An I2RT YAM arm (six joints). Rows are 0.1 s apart.
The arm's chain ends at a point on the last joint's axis. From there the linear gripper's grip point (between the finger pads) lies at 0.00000 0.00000 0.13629 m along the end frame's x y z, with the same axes.
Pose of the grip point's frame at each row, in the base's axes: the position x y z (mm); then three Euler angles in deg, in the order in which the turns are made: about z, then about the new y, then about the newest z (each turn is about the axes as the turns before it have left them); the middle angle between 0 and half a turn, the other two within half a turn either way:
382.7 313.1 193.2 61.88 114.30 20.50
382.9 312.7 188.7 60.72 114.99 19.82
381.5 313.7 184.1 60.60 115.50 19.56
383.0 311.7 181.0 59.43 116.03 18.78
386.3 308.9 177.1 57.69 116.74 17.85
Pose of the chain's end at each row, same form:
324.2 203.5 249.3 61.88 114.30 20.50
322.5 205.0 246.3 60.72 114.99 19.82
321.1 206.5 242.8 60.60 115.50 19.56
320.7 206.3 240.8 59.43 116.03 18.78
321.2 206.0 238.4 57.69 116.74 17.85

